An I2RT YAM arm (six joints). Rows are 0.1 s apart.
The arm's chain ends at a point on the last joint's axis. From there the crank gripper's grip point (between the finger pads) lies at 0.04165 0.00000 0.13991 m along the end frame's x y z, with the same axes.
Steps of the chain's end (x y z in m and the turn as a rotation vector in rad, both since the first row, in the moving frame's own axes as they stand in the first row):
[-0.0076 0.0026 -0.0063 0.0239 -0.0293 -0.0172]
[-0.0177 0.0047 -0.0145 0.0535 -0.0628 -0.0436]
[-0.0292 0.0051 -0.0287 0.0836 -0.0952 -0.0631]
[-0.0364 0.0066 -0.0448 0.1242 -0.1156 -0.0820]
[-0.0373 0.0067 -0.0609 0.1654 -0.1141 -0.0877]
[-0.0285 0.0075 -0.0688 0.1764 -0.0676 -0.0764]
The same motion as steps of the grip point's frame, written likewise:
[-0.0118 -0.0014 -0.0052 0.0239 -0.0293 -0.0172]
[-0.0268 -0.0045 -0.0124 0.0535 -0.0628 -0.0436]
[-0.0431 -0.0089 -0.0260 0.0836 -0.0952 -0.0631]
[-0.0536 -0.0137 -0.0422 0.1242 -0.1156 -0.0820]
[-0.0546 -0.0196 -0.0593 0.1654 -0.1141 -0.0877]
[-0.0390 -0.0201 -0.0688 0.1764 -0.0676 -0.0764]

